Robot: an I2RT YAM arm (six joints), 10 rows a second.
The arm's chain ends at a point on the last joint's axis. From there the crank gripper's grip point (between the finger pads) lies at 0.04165 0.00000 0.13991 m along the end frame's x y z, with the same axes.
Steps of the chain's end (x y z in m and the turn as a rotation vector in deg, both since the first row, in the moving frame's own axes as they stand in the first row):
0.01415, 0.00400, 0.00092, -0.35, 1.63, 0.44
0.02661, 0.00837, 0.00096, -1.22, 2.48, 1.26
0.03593, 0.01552, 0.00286, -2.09, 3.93, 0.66
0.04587, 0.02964, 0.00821, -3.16, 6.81, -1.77
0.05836, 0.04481, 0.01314, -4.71, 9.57, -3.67
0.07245, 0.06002, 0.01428, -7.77, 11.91, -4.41
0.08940, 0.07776, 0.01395, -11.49, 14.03, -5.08
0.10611, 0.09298, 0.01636, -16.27, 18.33, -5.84
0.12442, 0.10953, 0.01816, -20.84, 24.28, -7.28
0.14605, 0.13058, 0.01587, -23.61, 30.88, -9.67
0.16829, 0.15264, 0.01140, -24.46, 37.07, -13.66
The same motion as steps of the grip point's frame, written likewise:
0.01811, 0.00519, -0.00032, -0.35, 1.63, 0.44
0.03258, 0.01231, -0.00101, -1.22, 2.48, 1.26
0.04539, 0.02110, -0.00042, -2.09, 3.93, 0.66
0.06225, 0.03566, 0.00211, -3.16, 6.81, -1.77
0.08128, 0.05256, 0.00392, -4.71, 9.57, -3.67
0.10092, 0.07391, 0.00165, -7.77, 11.91, -4.41
0.12288, 0.09917, -0.00264, -11.49, 14.03, -5.08
0.14912, 0.12323, -0.00854, -16.27, 18.33, -5.84
0.17970, 0.14589, -0.01883, -20.84, 24.28, -7.28
0.21376, 0.16663, -0.03431, -23.61, 30.88, -9.67
0.24658, 0.18150, -0.05046, -24.46, 37.07, -13.66

